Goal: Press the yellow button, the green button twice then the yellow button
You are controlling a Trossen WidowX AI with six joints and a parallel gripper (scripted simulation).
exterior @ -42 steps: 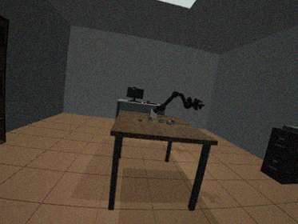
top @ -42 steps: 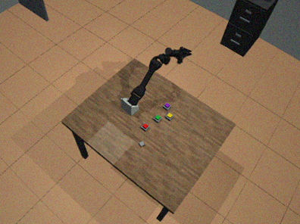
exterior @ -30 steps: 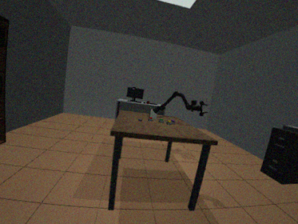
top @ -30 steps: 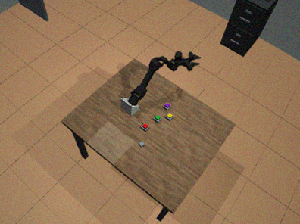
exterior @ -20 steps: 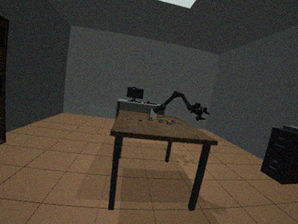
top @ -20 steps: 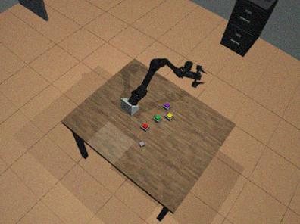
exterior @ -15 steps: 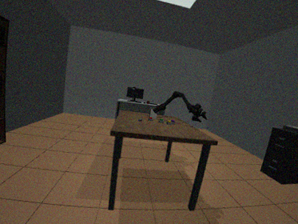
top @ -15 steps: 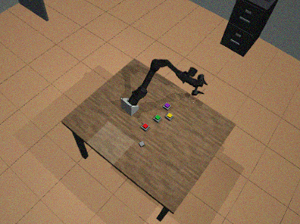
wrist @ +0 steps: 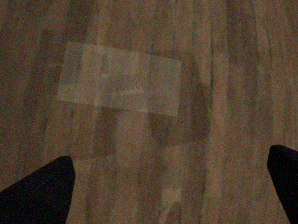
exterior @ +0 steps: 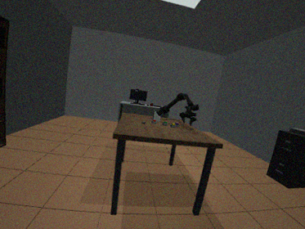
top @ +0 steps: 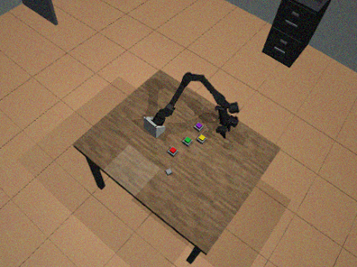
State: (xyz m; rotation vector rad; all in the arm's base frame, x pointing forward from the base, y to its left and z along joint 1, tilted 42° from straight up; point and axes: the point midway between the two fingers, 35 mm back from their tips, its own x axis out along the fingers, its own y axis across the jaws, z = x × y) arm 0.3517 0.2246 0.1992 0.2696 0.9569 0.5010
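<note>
My gripper tip is 110 mm past the yellow button, 120 mm to the left of it and 40 mm above it. Round my gripper tip: purple button 190 mm behind, 70 mm to the right, 40 mm below; green button 160 mm behind, 210 mm to the right, 40 mm below; red button 170 mm behind, 330 mm to the right, 40 mm below.
</note>
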